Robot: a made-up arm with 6 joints.
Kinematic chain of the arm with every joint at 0, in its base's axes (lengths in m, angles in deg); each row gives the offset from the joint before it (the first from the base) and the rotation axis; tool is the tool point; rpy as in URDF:
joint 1: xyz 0 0 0.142 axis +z
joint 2: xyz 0 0 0 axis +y
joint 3: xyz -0.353 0 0.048 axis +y
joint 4: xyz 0.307 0 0.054 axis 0.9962 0 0.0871
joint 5: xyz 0 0 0 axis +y
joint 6: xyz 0.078 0 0.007 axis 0.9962 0 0.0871
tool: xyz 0 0 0 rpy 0 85 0
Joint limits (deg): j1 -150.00..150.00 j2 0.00..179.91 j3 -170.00..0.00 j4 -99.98..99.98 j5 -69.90..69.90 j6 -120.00..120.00
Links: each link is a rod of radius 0.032 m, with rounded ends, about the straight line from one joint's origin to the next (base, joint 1, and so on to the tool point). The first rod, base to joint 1, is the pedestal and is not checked.
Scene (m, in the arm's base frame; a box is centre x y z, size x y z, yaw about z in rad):
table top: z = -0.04
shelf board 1: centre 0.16 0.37 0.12 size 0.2 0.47 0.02 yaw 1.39
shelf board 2: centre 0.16 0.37 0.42 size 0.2 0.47 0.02 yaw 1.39
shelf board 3: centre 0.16 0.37 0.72 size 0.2 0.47 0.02 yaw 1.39
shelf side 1: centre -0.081 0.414 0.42 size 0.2 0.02 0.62 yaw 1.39
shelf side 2: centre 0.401 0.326 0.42 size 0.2 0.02 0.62 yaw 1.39
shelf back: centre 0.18 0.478 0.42 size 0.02 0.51 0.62 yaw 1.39
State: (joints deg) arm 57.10 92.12 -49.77 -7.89 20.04 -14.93
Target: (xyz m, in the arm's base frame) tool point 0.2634 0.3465 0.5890
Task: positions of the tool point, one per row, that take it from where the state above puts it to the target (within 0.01 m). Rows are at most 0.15 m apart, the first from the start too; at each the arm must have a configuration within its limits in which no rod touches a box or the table.
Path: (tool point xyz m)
1: 0.1967 0.2199 0.2671
2: 0.1724 0.1423 0.2604
3: 0.2080 0.1592 0.3338
4: 0.2303 0.1622 0.4161
5: 0.2364 0.1523 0.5028
6: 0.2240 0.1313 0.5890
7: 0.2592 0.2306 0.5993
8: 0.2634 0.3465 0.5890

